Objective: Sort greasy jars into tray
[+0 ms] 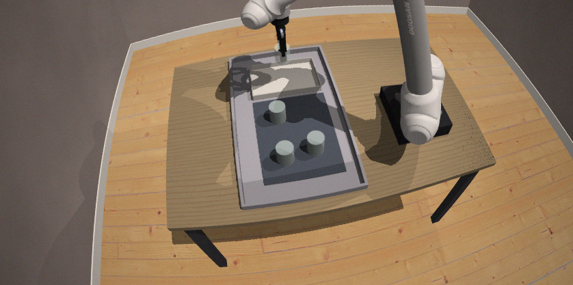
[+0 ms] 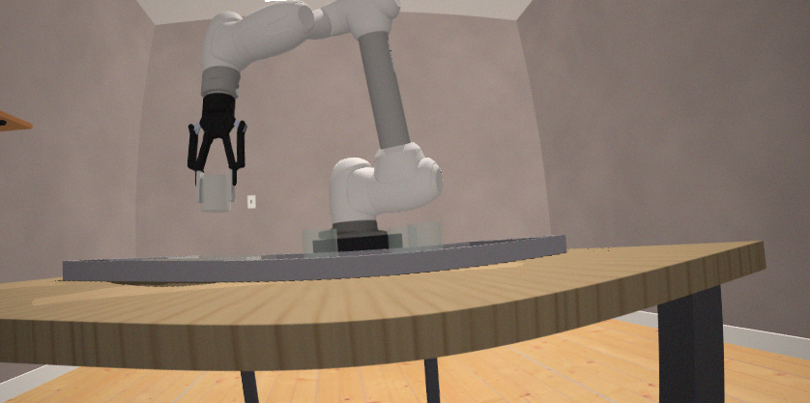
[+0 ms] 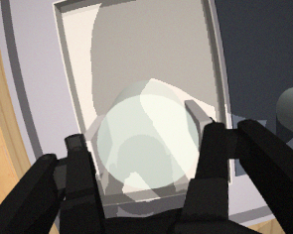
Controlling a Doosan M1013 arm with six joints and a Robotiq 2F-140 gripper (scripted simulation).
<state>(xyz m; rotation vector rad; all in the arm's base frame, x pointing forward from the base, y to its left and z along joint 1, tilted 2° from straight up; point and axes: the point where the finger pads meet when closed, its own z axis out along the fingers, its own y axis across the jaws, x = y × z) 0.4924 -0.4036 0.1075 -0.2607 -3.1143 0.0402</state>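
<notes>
Now: the white tray 16 cm below my hand. The rest, counted from my hand: grey steel table top (21 cm to the left, 17 cm below, 5 cm ahead); dark drying mat (32 cm to the left, 17 cm below, 5 cm ahead).
</notes>
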